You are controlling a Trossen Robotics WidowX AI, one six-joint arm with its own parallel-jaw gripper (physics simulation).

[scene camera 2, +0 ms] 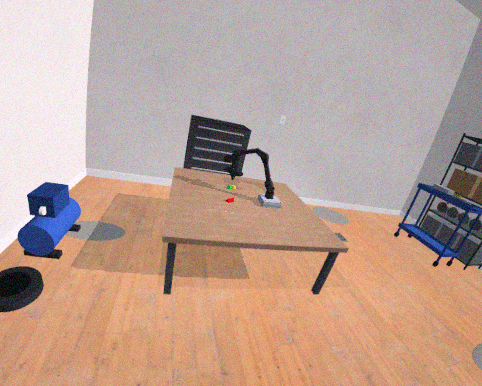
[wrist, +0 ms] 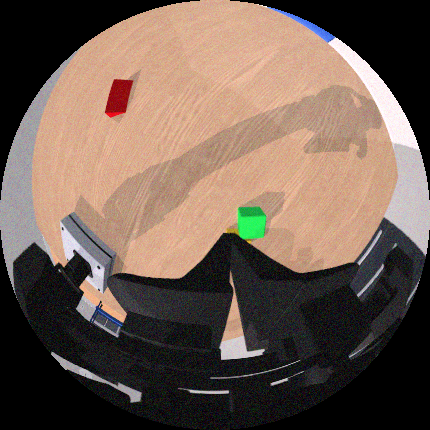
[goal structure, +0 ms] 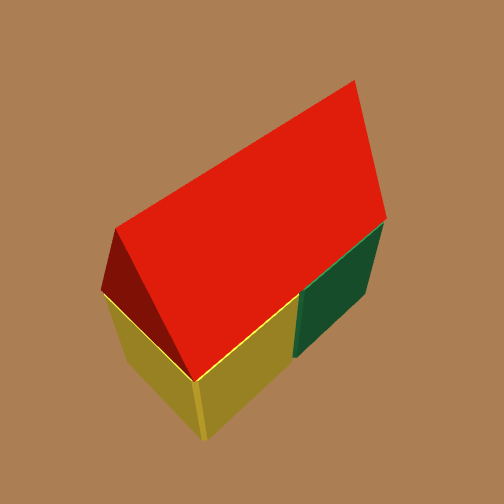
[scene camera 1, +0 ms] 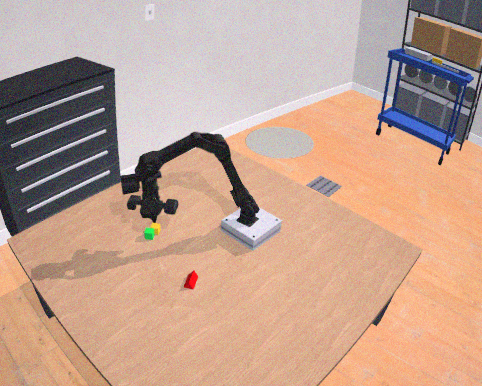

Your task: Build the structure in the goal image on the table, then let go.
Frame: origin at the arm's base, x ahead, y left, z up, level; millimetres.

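Seen in the pictures: gripper, fingertip midpoint: (scene camera 2: 232,180) (wrist: 227,238) (scene camera 1: 154,222); arm's base at its link origin: (scene camera 2: 268,197) (wrist: 82,263) (scene camera 1: 247,219).
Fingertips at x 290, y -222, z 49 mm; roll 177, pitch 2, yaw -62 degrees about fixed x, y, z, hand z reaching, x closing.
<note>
Offsets run from my fingertips to a thing's top centre. Level surfaces: height alone.
A green cube @[dy -48, dx -8, dz -71 mm] (scene camera 1: 149,234) (scene camera 2: 230,187) (wrist: 251,223) rests on the table @[dz -104 mm] (scene camera 1: 280,310) (scene camera 2: 215,225) (wrist: 200,40). A yellow block @[dy -51, dx -47, dz -71 mm] (scene camera 1: 156,228) (scene camera 2: 234,187) (wrist: 231,231) is right beside it, mostly hidden behind the fingertips and the green cube in the wrist view. A red triangular prism @[dy +231, dx +74, dz -75 mm] (scene camera 1: 191,280) (scene camera 2: 230,200) (wrist: 119,96) lies on the table apart from the two. My gripper (scene camera 1: 154,220) (scene camera 2: 232,178) (wrist: 227,238) is shut with its fingertips together and nothing between them. It hangs above the yellow and green blocks, pointing down.
The arm's grey base (scene camera 1: 251,227) (scene camera 2: 270,201) (wrist: 89,250) stands on the table, to the right of the blocks in scene camera 1. A dark drawer cabinet (scene camera 1: 60,145) (scene camera 2: 217,142) stands behind the table. A blue cart (scene camera 1: 417,131) (scene camera 2: 430,240) and a blue compressor (scene camera 2: 50,225) stand on the floor.
</note>
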